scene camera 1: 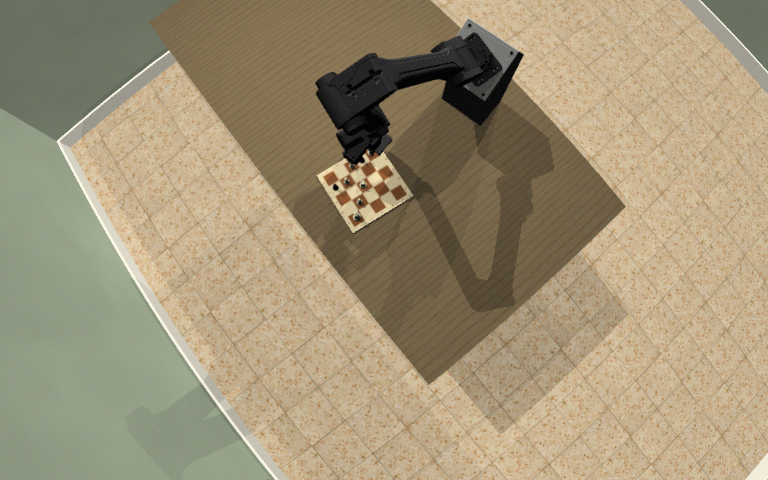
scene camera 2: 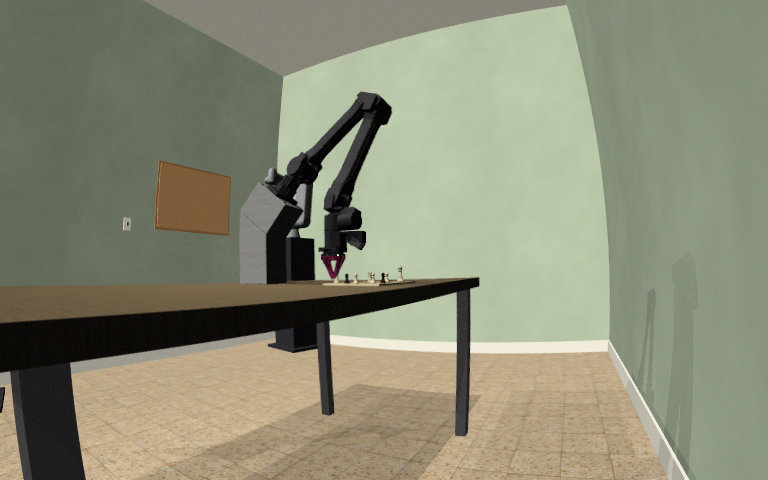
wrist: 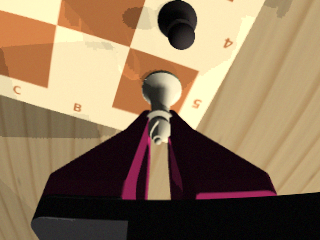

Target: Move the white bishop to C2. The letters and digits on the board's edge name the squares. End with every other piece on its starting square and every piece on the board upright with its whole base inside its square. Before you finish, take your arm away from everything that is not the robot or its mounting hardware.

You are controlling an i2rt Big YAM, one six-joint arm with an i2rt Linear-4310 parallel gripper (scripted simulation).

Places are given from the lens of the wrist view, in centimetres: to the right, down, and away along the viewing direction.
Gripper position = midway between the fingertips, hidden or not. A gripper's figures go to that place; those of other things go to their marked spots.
gripper (wrist: 159, 120): 0, 0, 13
white bishop (wrist: 162, 88): 0, -2, 12
